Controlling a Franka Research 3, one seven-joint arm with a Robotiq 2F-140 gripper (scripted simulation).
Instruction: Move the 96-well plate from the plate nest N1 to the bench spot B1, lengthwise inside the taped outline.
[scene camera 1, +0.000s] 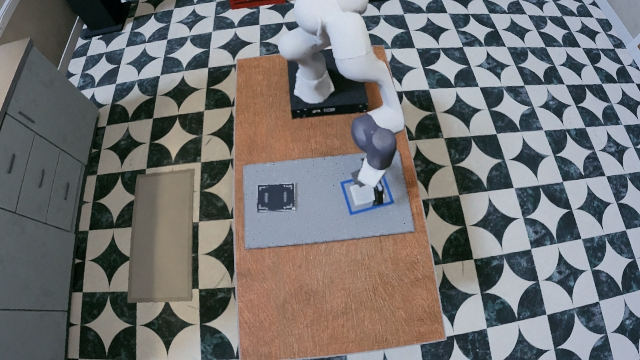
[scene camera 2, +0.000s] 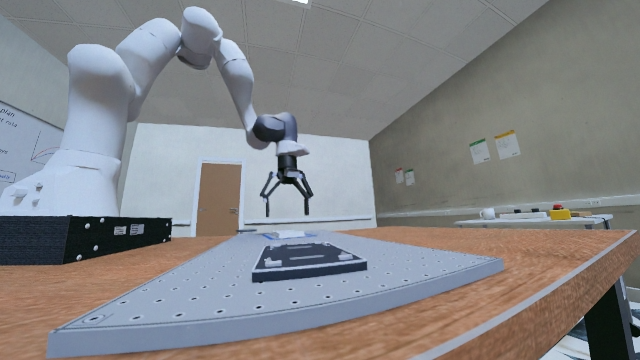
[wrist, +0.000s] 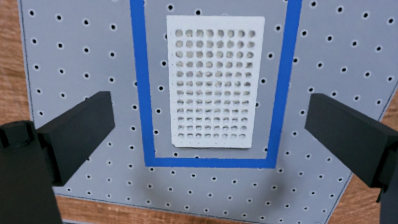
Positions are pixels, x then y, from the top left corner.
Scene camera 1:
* dark plate nest: 275, 192
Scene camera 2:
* my gripper: 288, 216
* dark plate nest: 330, 252
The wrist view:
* my gripper: 210, 110
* white 96-well plate: 205, 52
